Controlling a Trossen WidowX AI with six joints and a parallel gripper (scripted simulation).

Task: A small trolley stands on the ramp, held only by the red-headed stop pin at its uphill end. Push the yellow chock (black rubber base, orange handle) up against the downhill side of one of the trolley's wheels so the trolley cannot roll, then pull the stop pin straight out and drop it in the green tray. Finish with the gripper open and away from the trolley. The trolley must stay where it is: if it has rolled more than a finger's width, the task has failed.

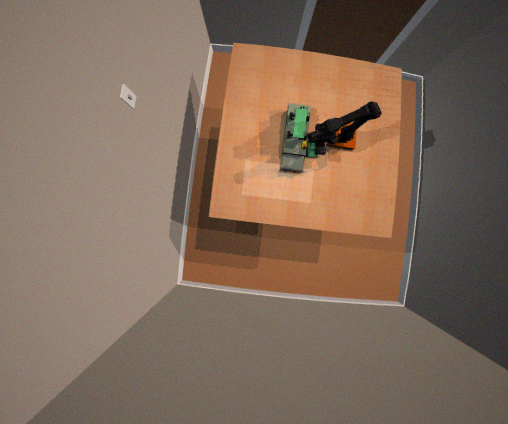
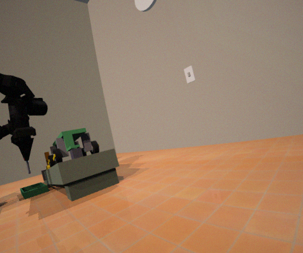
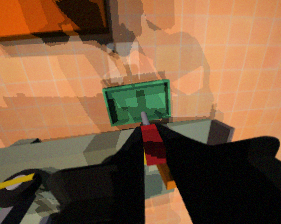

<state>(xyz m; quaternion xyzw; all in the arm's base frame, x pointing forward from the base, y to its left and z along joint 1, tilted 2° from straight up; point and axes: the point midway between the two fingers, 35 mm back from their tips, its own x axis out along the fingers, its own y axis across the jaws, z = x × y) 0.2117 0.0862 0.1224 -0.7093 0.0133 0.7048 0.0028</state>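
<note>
Right now the green tray is 12 cm below my gripper tip. Round my gripper tip: yellow chock: 7 cm ahead, 3 cm below, 1 cm to the right; then trolley: 12 cm to the right, 12 cm ahead; then red-headed stop pin: right at my gripper tip.
</note>
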